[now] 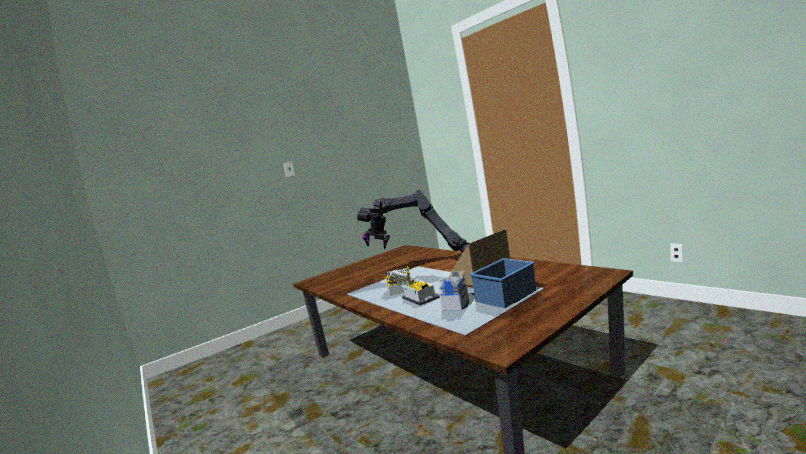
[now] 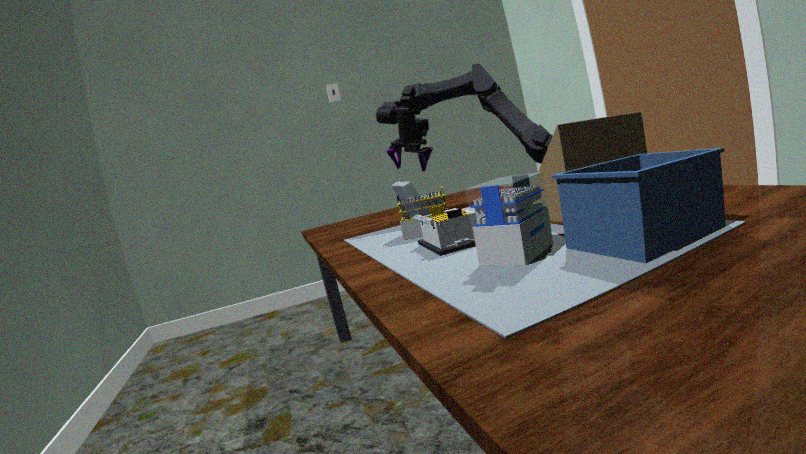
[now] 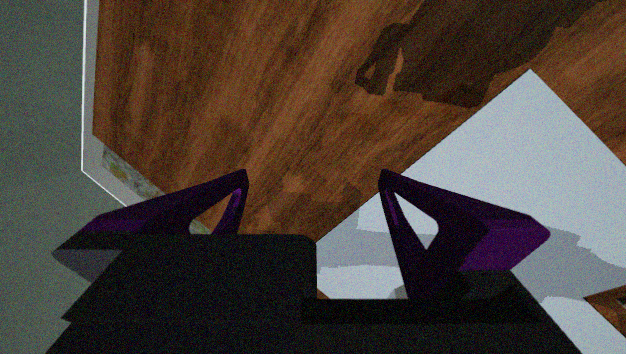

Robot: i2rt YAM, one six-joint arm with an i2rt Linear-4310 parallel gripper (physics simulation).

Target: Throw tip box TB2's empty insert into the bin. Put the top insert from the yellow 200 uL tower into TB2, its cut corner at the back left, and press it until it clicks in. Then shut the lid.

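My gripper (image 1: 376,246) (image 2: 411,168) (image 3: 313,176) is open and empty, its purple fingers pointing down, high above the far left of the table. The yellow tower (image 1: 398,276) (image 2: 421,204) stands on the pale mat (image 1: 463,325) (image 2: 507,315), lower than the gripper, with yellow inserts stacked above a light base. A light grey box (image 1: 418,293) (image 2: 449,233) with yellow on top stands on a dark base beside it. Box labels are too small to read, so I cannot tell which is TB2. The blue bin (image 1: 489,289) (image 2: 602,217) stands at the mat's right.
A blue-and-white tower (image 1: 454,301) (image 2: 499,244) stands between the grey box and the bin. A brown upright panel (image 1: 489,252) (image 2: 603,139) stands behind the bin, near the arm's base. The wooden table (image 1: 541,332) (image 2: 648,349) (image 3: 200,85) carries the arm's shadow.
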